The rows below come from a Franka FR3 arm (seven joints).
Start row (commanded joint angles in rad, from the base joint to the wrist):
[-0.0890, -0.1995, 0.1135, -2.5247, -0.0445, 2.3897, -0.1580]
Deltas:
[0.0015, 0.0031, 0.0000, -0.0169, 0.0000, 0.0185, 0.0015]
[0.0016, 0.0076, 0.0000, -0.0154, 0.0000, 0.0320, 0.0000]
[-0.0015, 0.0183, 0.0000, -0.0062, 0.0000, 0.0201, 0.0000]
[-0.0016, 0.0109, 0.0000, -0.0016, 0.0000, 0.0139, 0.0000]
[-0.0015, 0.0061, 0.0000, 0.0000, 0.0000, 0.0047, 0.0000]
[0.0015, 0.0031, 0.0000, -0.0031, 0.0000, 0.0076, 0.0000]
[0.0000, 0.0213, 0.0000, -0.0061, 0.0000, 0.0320, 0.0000]
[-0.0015, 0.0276, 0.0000, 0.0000, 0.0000, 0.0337, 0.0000]
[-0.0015, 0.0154, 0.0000, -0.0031, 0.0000, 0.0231, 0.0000]
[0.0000, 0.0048, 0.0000, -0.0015, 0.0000, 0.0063, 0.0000]
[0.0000, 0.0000, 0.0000, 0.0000, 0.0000, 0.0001, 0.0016]
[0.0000, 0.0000, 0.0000, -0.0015, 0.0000, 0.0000, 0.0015]
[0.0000, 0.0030, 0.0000, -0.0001, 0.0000, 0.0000, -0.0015]
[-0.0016, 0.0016, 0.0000, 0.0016, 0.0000, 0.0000, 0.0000]
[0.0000, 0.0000, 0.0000, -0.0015, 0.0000, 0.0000, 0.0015]
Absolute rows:
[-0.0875, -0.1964, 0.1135, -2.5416, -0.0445, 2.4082, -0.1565]
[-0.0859, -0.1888, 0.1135, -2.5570, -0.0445, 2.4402, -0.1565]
[-0.0874, -0.1705, 0.1135, -2.5632, -0.0445, 2.4603, -0.1565]
[-0.0890, -0.1596, 0.1135, -2.5648, -0.0445, 2.4742, -0.1565]
[-0.0905, -0.1535, 0.1135, -2.5648, -0.0445, 2.4789, -0.1565]
[-0.0890, -0.1504, 0.1135, -2.5679, -0.0445, 2.4865, -0.1565]
[-0.0890, -0.1291, 0.1135, -2.5740, -0.0445, 2.5185, -0.1565]
[-0.0905, -0.1015, 0.1135, -2.5740, -0.0445, 2.5522, -0.1565]
[-0.0920, -0.0861, 0.1135, -2.5771, -0.0445, 2.5753, -0.1565]
[-0.0920, -0.0813, 0.1135, -2.5786, -0.0445, 2.5816, -0.1565]
[-0.0920, -0.0813, 0.1135, -2.5786, -0.0445, 2.5817, -0.1549]
[-0.0920, -0.0813, 0.1135, -2.5801, -0.0445, 2.5817, -0.1534]
[-0.0920, -0.0783, 0.1135, -2.5802, -0.0445, 2.5817, -0.1549]
[-0.0936, -0.0767, 0.1135, -2.5786, -0.0445, 2.5817, -0.1549]
[-0.0936, -0.0767, 0.1135, -2.5801, -0.0445, 2.5817, -0.1534]

